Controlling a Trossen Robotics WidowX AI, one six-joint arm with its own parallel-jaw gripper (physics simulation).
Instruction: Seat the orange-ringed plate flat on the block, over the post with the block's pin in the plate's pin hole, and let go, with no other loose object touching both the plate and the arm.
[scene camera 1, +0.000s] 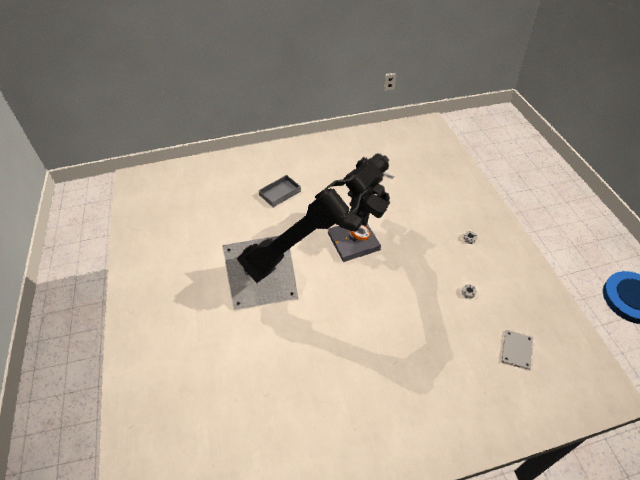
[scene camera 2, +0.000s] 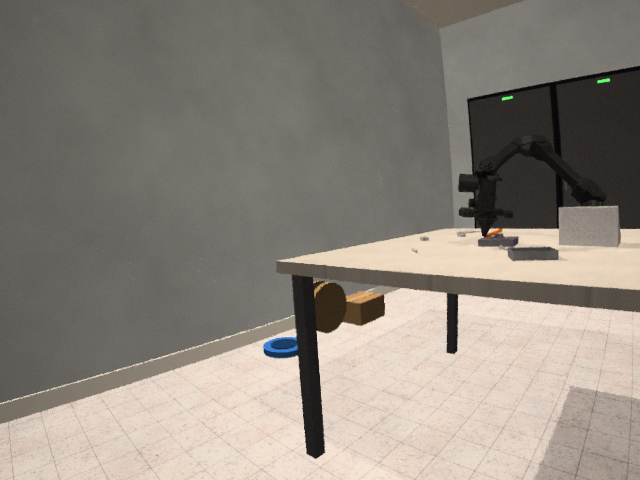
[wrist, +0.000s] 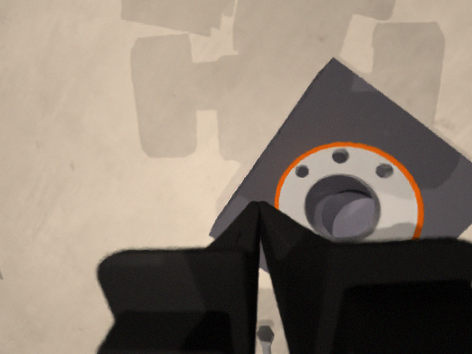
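Seen in the pictures: gripper, between the fingertips: (scene camera 1: 364, 224) (scene camera 2: 483, 236) (wrist: 257, 208); arm's base, origin of its link: (scene camera 1: 256, 262) (scene camera 2: 592, 218).
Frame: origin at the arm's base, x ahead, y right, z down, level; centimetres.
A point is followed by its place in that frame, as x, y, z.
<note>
The orange-ringed plate (scene camera 1: 364, 231) @[33.0, -11.2, 5.0] (scene camera 2: 494, 233) @[29.9, -13.7, 4.3] (wrist: 395, 195) @[30.8, -8.9, 3.5] rests tilted on the dark block (scene camera 1: 360, 251) @[30.6, -4.7, 6.3] (scene camera 2: 509, 241) @[23.5, -15.5, 6.7] (wrist: 332, 105) @[35.3, -7.6, 6.2]. In the scene camera 2 view its side by the fingers is low and its other side is raised. The block's post (wrist: 356, 217) @[30.3, -10.6, 4.6] shows off-centre through the plate's centre hole in the wrist view. My gripper (scene camera 1: 365, 224) @[33.7, -14.3, 5.4] (scene camera 2: 484, 235) @[33.7, -14.3, 5.4] (wrist: 257, 208) @[33.7, -14.3, 5.4] is shut and empty, its tips low over the block at the plate's edge; contact cannot be told. The fingers hide the plate's near part. The pin cannot be made out.
A bolt (wrist: 265, 334) @[24.0, -21.9, 7.8] lies beside the block. A grey tray (scene camera 1: 279, 191) @[8.2, -36.9, 8.4] (scene camera 2: 532, 254) @[6.9, -39.9, 7.0] stands near the block. Two small metal parts, one farther back (scene camera 1: 469, 237) @[65.2, -6.0, 7.2] and one nearer (scene camera 1: 468, 290) @[58.3, 13.2, 7.1], and a flat grey plate (scene camera 1: 516, 349) @[65.1, 32.5, 7.9] lie to the right in the scene camera 1 view.
</note>
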